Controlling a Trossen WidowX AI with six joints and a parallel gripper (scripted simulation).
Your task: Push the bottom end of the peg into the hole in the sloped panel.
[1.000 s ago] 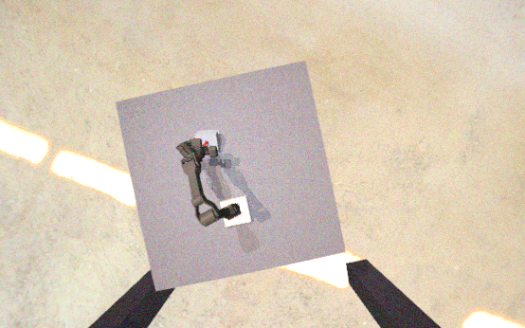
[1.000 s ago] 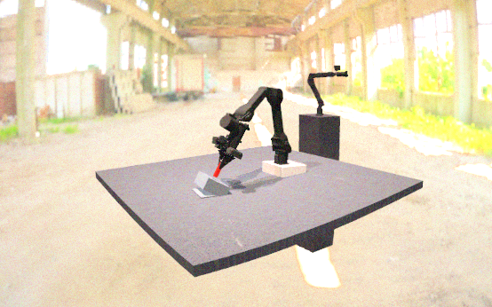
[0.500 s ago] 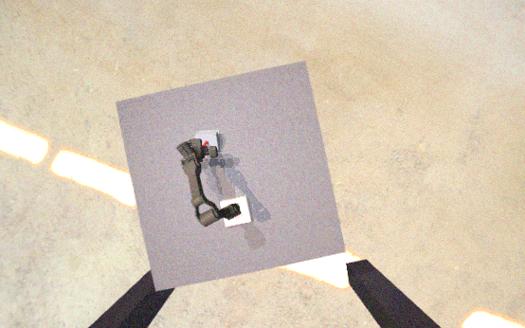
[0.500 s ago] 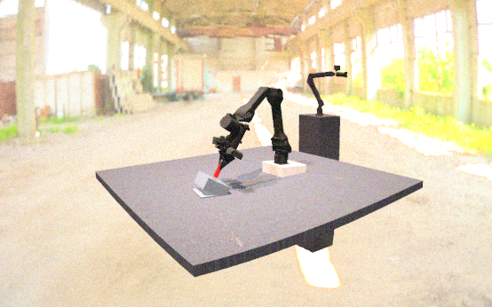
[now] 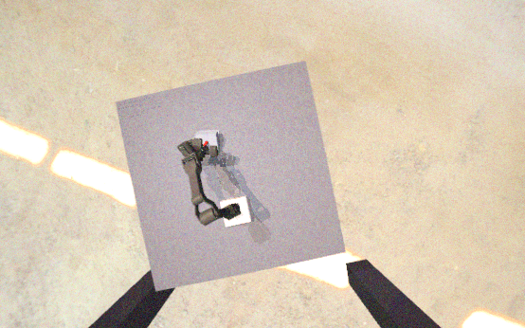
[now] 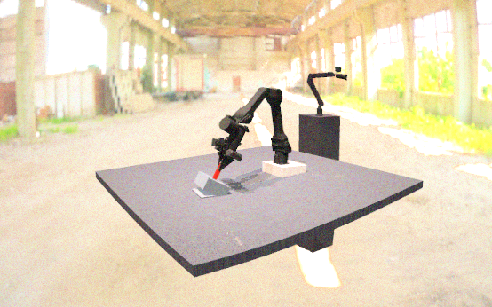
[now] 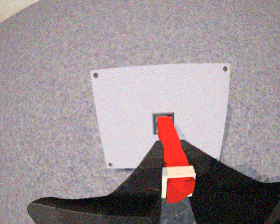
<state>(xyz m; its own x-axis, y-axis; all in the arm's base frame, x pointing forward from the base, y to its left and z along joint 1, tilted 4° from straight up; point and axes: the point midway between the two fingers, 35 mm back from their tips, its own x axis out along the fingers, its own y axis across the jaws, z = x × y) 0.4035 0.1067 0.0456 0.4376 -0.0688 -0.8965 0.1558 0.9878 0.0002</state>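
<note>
Right now my gripper tip is 6 cm above the sloped panel and 3 cm short of it. Round my gripper tip: red peg: 1 cm behind, 1 cm above.
</note>
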